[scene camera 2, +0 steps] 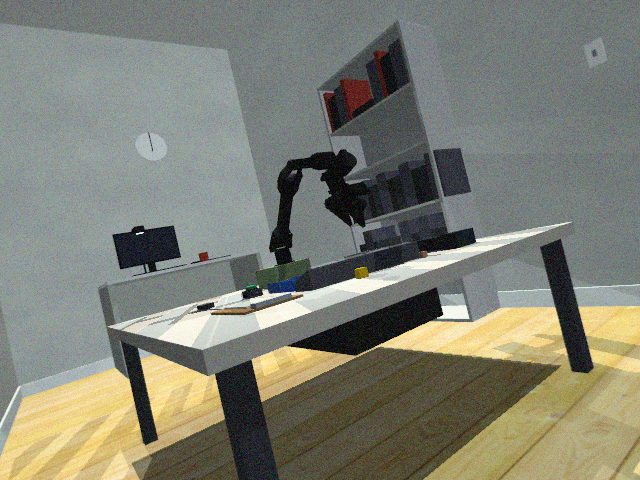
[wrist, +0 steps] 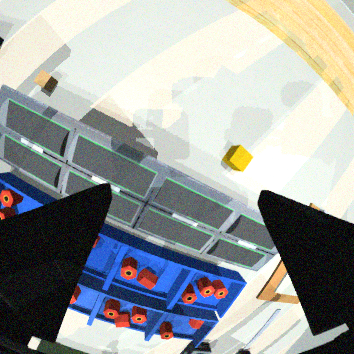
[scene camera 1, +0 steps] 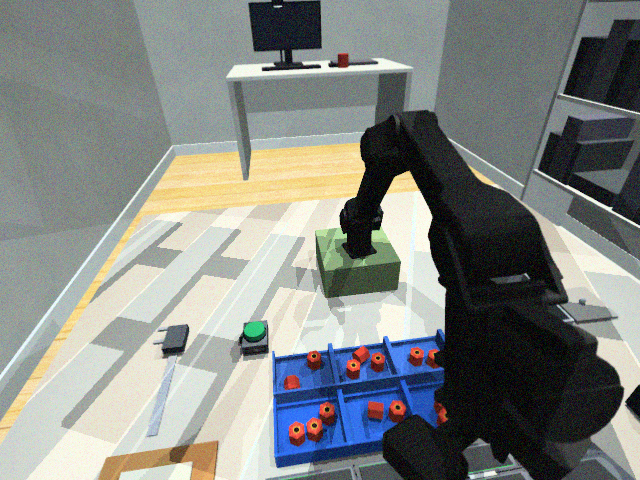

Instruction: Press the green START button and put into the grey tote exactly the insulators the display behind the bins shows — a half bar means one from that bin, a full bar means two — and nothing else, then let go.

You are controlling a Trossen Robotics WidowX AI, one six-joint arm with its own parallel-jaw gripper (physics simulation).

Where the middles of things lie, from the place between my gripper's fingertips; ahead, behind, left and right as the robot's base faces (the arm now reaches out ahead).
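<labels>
Positions relative to my hand: the display point(scene camera 2: 316, 278), 120 mm below, 20 mm to the left, 40 mm behind; dark box point(scene camera 2: 457, 239), 120 mm below, 410 mm to the left, 60 mm ahead; wooden board point(scene camera 1: 205, 453), 140 mm below, 360 mm to the right, 120 mm behind; grey hand tool point(scene camera 1: 176, 336), 140 mm below, 350 mm to the right, 380 mm behind.
</labels>
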